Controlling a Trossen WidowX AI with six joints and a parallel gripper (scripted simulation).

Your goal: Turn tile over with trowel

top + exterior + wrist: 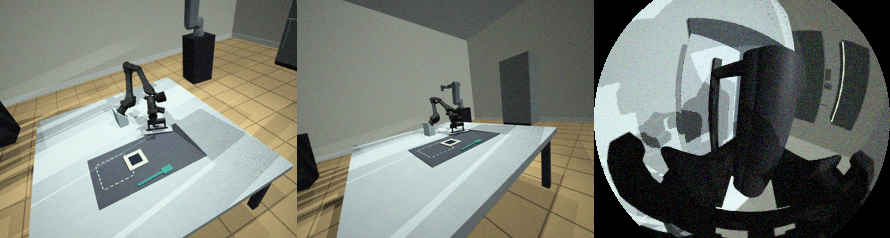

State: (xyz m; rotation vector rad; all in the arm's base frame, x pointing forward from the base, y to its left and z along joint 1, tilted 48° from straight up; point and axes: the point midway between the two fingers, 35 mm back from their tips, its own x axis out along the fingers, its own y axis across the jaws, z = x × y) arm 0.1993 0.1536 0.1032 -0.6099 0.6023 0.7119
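My gripper tip is now 170 mm short of the dark mat, 140 mm to the left of it and 80 mm above it. The rest, counted from my gripper tip: cream tile 190 mm to the right, 160 mm ahead, 50 mm below; teal trowel 310 mm ahead, 100 mm to the right, 60 mm below.
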